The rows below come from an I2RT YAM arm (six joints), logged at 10 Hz.
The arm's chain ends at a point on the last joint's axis. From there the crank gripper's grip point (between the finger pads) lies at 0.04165 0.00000 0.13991 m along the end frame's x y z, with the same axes.
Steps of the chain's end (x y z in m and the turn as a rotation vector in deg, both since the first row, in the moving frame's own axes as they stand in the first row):
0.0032 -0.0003 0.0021 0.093 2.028 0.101
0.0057 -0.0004 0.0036 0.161 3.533 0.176
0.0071 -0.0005 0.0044 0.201 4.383 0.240
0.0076 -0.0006 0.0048 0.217 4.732 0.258
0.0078 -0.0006 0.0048 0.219 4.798 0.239
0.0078 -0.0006 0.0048 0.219 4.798 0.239
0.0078 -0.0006 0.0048 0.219 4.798 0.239
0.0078 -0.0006 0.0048 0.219 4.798 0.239
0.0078 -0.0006 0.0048 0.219 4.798 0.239
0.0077 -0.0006 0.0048 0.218 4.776 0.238
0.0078 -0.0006 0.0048 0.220 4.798 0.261
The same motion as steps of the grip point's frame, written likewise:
0.0081 -0.0004 0.0005 0.093 2.028 0.101
0.0142 -0.0006 0.0008 0.161 3.533 0.176
0.0177 -0.0008 0.0008 0.201 4.383 0.240
0.0190 -0.0009 0.0009 0.217 4.732 0.258
0.0194 -0.0009 0.0008 0.219 4.798 0.239
0.0194 -0.0009 0.0008 0.219 4.798 0.239
0.0194 -0.0009 0.0008 0.219 4.798 0.239
0.0194 -0.0009 0.0008 0.219 4.798 0.239
0.0194 -0.0009 0.0008 0.219 4.798 0.239
0.0192 -0.0009 0.0008 0.218 4.776 0.238
0.0194 -0.0009 0.0008 0.220 4.798 0.261

